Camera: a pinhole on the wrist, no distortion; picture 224 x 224 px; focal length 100.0 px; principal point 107.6 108.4 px. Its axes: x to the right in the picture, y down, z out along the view. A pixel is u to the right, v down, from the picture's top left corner.
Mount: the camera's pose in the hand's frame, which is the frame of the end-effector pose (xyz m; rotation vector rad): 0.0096 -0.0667 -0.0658 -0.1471 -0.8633 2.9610
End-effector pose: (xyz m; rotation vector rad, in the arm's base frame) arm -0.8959 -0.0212 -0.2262 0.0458 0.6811 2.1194
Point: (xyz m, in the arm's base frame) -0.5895 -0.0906 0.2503
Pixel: 182 23
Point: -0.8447 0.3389 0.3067
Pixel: 75 13
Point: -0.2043 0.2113 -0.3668
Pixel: 135 180
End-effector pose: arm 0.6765 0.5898 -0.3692 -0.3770 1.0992 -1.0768
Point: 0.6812 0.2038 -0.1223
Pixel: 45 134
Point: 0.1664 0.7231 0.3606
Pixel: outside the picture
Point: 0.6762 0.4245 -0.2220
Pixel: 71 111
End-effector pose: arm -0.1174 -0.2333 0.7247 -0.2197 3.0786 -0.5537
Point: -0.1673 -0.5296 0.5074
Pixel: 77 83
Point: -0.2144 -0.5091 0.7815
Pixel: 25 167
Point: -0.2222 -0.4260 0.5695
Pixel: 49 61
